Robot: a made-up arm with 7 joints.
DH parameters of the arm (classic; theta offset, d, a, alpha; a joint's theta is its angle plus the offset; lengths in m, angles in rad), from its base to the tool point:
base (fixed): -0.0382 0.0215 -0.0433 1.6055
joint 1: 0 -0.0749 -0.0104 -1.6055
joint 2: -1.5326 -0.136 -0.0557 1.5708
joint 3: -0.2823 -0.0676 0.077 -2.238
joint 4: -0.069 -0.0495 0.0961 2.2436
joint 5: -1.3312 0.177 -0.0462 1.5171
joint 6: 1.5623 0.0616 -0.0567 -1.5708
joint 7: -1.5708 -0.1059 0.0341 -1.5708
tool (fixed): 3.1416 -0.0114 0 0
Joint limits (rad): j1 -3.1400..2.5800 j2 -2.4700..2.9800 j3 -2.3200..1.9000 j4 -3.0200..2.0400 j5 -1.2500..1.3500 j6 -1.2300..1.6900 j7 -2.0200..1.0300
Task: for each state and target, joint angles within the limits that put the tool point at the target. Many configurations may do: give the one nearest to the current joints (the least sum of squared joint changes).
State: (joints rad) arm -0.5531 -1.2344 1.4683 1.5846 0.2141 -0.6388 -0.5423
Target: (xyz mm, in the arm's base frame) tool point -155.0 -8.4 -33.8
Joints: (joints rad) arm -0.4700 -0.7818 1.5317 1.5417 0.5050 -0.3561 -0.6597
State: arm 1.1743 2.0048 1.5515 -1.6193 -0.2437 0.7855 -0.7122
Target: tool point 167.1 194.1 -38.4
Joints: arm 0.8523 2.5459 1.7192 -2.0503 -0.5759 0.8808 -0.5934
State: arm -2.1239 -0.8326 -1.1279 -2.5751 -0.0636 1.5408 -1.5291
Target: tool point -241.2 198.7 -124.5
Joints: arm -2.4907 -1.3510 -1.5519 -2.3358 -0.1362 1.3165 -1.6220
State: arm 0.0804 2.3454 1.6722 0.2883 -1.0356 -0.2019 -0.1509
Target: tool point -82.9 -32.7 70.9
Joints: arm -0.2626 2.7439 1.9000 0.2938 -1.2500 -0.8857 -0.1812
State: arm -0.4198 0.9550 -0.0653 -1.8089 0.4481 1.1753 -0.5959
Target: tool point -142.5 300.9 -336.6
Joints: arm 0.1206 0.3874 -0.1778 -2.2251 0.2889 1.6061 -0.5330
